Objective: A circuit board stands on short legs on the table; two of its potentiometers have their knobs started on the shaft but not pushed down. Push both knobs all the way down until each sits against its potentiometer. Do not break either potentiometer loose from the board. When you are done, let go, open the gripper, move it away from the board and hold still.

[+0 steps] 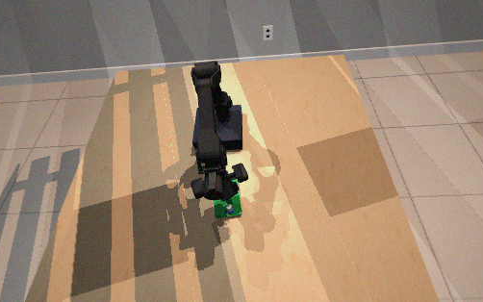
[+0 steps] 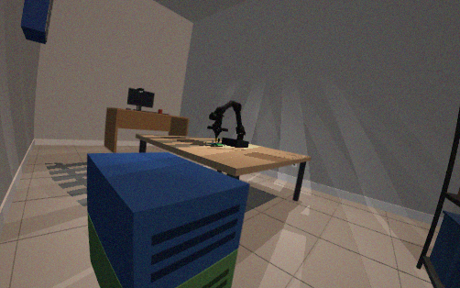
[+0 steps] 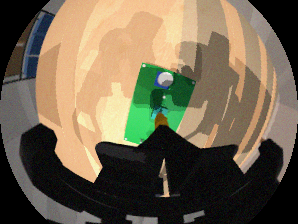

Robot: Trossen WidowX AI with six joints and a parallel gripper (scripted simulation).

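The orange knob is 1 cm below my gripper tip.
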